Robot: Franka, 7 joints.
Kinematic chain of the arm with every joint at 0, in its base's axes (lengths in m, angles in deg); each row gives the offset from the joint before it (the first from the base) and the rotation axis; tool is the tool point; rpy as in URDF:
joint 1: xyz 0 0 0.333 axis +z
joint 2: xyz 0 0 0 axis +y
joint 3: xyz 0 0 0.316 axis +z
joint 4: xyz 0.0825 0 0 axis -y
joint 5: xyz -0.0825 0 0.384 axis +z
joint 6: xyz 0 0 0 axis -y
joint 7: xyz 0.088 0 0 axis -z
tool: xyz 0 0 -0.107 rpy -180 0 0
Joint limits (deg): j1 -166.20..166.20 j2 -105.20..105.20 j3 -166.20..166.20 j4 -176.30..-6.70 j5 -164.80..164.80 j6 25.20..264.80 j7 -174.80..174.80
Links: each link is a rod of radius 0.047 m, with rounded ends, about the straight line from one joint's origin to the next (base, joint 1, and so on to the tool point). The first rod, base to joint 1, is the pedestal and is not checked.
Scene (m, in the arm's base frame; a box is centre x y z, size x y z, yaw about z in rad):
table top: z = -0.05
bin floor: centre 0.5 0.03 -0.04 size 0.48 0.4 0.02 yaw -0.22
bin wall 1: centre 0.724 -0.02 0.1 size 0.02 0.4 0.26 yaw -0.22
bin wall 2: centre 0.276 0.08 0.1 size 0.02 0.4 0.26 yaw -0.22
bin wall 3: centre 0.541 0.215 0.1 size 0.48 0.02 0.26 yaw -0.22
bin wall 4: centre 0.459 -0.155 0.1 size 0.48 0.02 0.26 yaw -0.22
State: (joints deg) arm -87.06 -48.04 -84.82 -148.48 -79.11 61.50 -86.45
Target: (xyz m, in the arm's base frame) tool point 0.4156 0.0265 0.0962
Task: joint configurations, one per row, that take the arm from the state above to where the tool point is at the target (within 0.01 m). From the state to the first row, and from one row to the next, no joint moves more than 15 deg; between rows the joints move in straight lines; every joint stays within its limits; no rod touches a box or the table.
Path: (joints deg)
1: -74.24 -42.36 -70.49 -148.00 -78.95 65.62 -86.45
2: -61.42 -36.68 -56.16 -147.53 -78.78 69.74 -86.45
3: -48.61 -31.00 -41.82 -147.05 -78.62 73.86 -86.45
4: -35.79 -25.32 -27.49 -146.57 -78.46 77.98 -86.45
5: -22.97 -19.64 -13.16 -146.09 -78.30 82.10 -86.45
6: -10.15 -13.96 1.17 -145.62 -78.13 86.22 -86.45
7: 2.67 -8.28 15.50 -145.14 -77.97 90.34 -86.45
8: 1.79 4.45 14.67 -142.47 -79.49 94.86 -86.45
9: 0.92 17.18 13.83 -139.80 -81.02 99.38 -86.45
10: 0.05 29.91 12.99 -137.12 -82.54 103.90 -86.45

